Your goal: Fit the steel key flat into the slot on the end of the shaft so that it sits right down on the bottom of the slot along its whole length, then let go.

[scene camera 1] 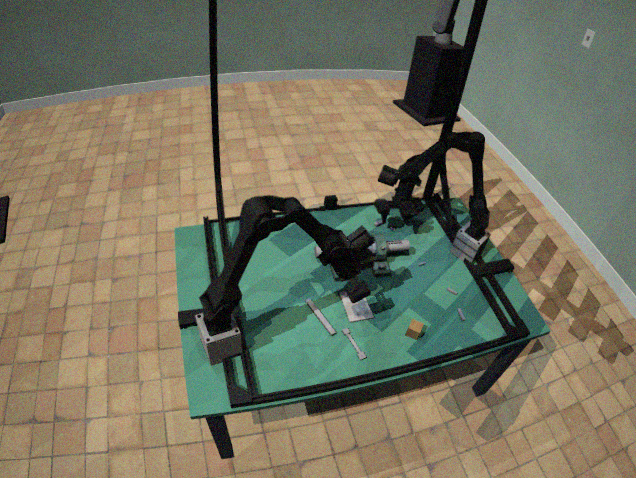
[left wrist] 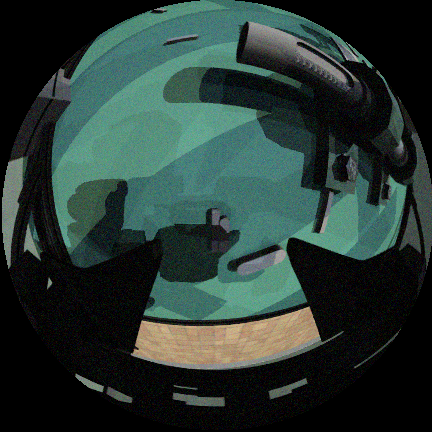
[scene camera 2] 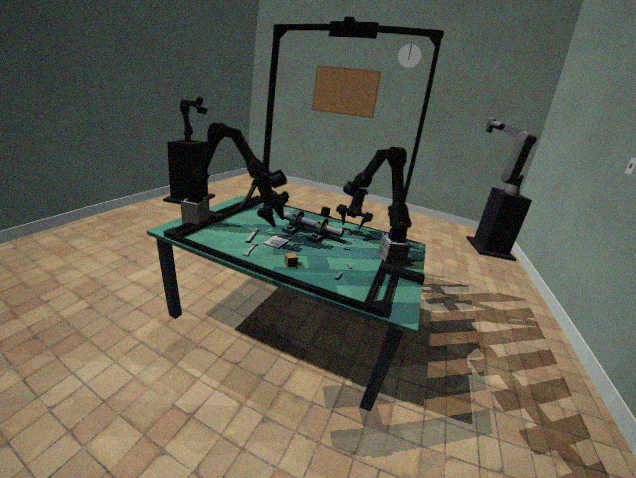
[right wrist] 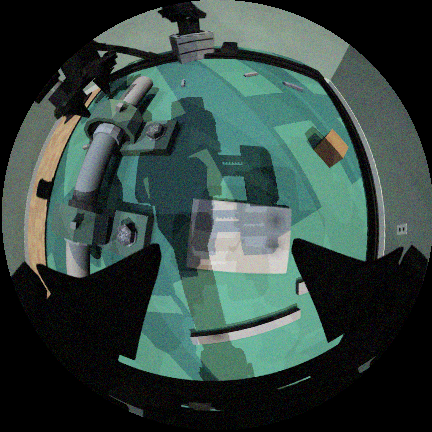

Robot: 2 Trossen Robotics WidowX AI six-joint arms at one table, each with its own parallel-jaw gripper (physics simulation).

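Where they show: left gripper, fingertip midpoint: [scene camera 1: 393, 222] [left wrist: 226, 246] [scene camera 2: 351, 227]; right gripper, fingertip midpoint: [scene camera 1: 355, 285] [scene camera 2: 279, 223] [right wrist: 228, 249]; left arm's base, origin of the base link: [scene camera 1: 474, 232] [scene camera 2: 396, 239] [right wrist: 189, 32]; right arm's base, origin of the base link: [scene camera 1: 217, 323] [scene camera 2: 195, 200].
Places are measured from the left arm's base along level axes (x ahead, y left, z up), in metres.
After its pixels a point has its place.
The shaft [scene camera 1: 398, 247] @[x 0.251, y -0.169, z -0.049 m] [scene camera 2: 334, 230] @[x 0.245, y -0.164, z -0.050 m] [left wrist: 270, 47] [right wrist: 95, 165] @[x 0.369, y -0.247, z -0.049 m] lies horizontally in two green-grey bearing blocks. The slot [left wrist: 324, 61] in its end looks empty in the left wrist view. A grey round-ended bar [left wrist: 260, 260] @[x 0.148, y -0.324, z -0.098 m], which looks like the steel key, lies on the table between and beyond my left fingertips, nearer the picture-right one. My left gripper [scene camera 2: 352, 224] @[x 0.132, y -0.277, z -0.074 m] [left wrist: 226, 246] @[x 0.132, y -0.277, z -0.074 m] is open and empty, above the table behind the shaft's end. My right gripper [scene camera 2: 278, 221] @[x 0.511, y -0.142, z -0.025 m] [right wrist: 228, 249] @[x 0.511, y -0.142, z -0.025 m] is open and empty, above the white sheet [right wrist: 240, 260] @[x 0.536, y -0.133, z -0.102 m].
Two small grey pieces [left wrist: 213, 217] @[x 0.131, y -0.266, z -0.102 m] [left wrist: 224, 223] @[x 0.136, y -0.274, z -0.101 m] are close together near the round-ended bar. An orange cube [scene camera 1: 415, 328] @[x 0.467, y 0.079, z -0.068 m] [scene camera 2: 291, 259] @[x 0.457, y 0.095, z -0.075 m] [right wrist: 331, 148] @[x 0.462, y 0.055, z -0.074 m], several small grey bars and two longer flat pieces [scene camera 1: 320, 317] @[x 0.637, y -0.159, z -0.098 m] [scene camera 1: 354, 343] @[x 0.625, y -0.025, z -0.103 m] lie in front of the shaft. Black frame rails edge the table.
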